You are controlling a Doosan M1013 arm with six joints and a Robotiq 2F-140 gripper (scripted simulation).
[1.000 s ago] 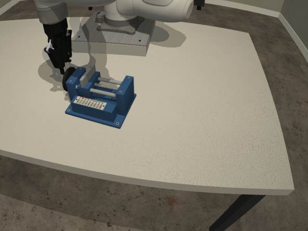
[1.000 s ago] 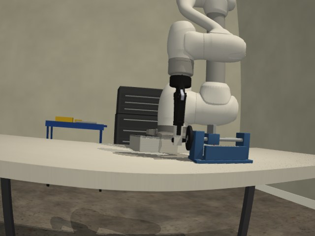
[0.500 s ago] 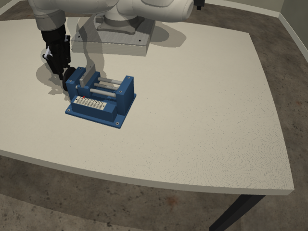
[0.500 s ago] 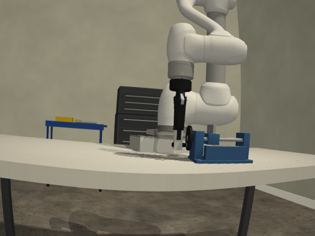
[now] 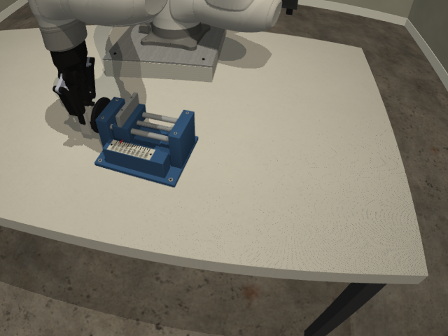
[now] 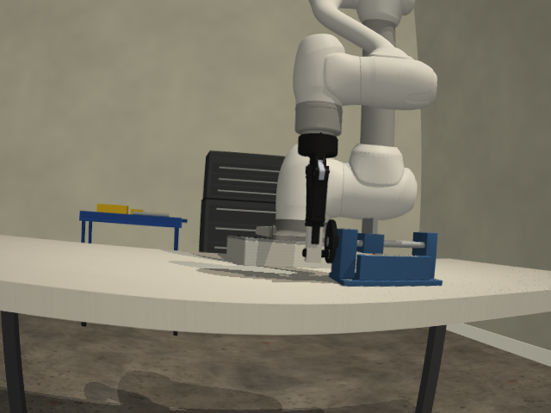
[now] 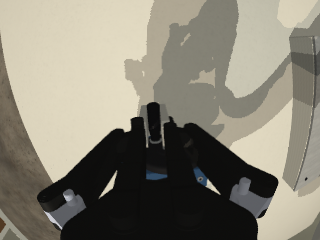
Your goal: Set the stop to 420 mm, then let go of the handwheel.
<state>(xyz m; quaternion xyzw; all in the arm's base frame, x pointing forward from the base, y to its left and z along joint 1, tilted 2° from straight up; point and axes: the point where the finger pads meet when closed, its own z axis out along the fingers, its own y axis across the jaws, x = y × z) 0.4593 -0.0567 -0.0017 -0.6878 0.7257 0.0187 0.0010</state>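
The stop block lies 11 cm to the left of my hand and 2 cm above it. From my hand the other things lie so: black handwheel (2 cm to the left, 1 cm below).
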